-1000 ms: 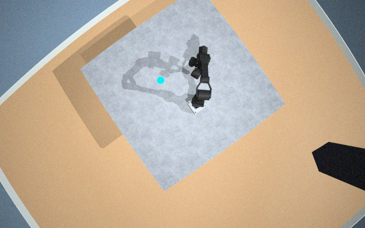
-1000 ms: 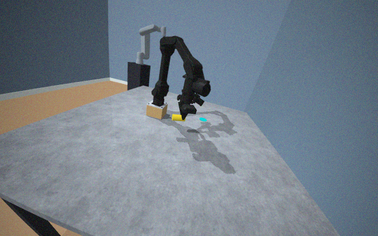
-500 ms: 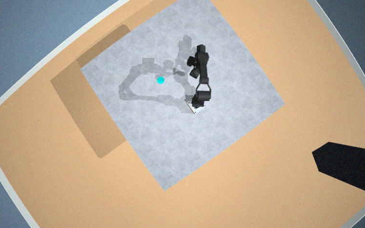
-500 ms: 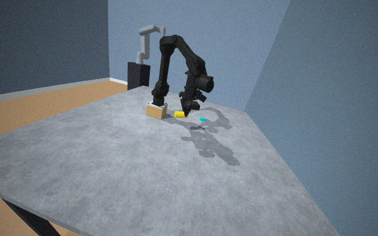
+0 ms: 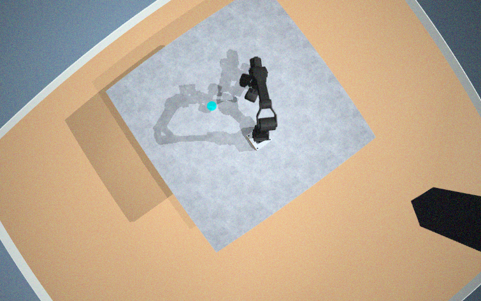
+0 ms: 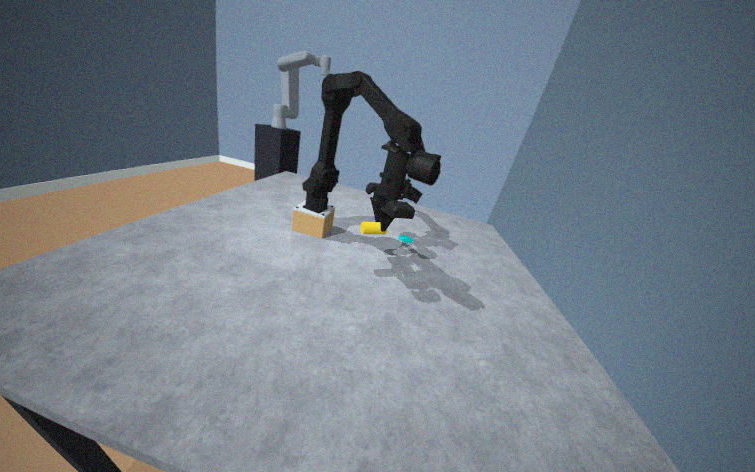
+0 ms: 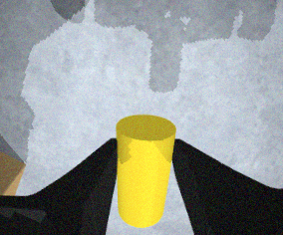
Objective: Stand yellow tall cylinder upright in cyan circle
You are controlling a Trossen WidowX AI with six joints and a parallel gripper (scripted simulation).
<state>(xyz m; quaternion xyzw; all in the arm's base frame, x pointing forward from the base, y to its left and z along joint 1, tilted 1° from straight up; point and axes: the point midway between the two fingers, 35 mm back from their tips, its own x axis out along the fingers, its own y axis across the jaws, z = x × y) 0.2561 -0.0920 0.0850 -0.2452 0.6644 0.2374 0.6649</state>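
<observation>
Right now my gripper tip is 27 cm to the right of the cyan circle, 13 cm above it and 5 cm short of it. The rest, counted from my gripper tip: yellow tall cylinder 2 cm behind, 1 cm to the right.
</observation>
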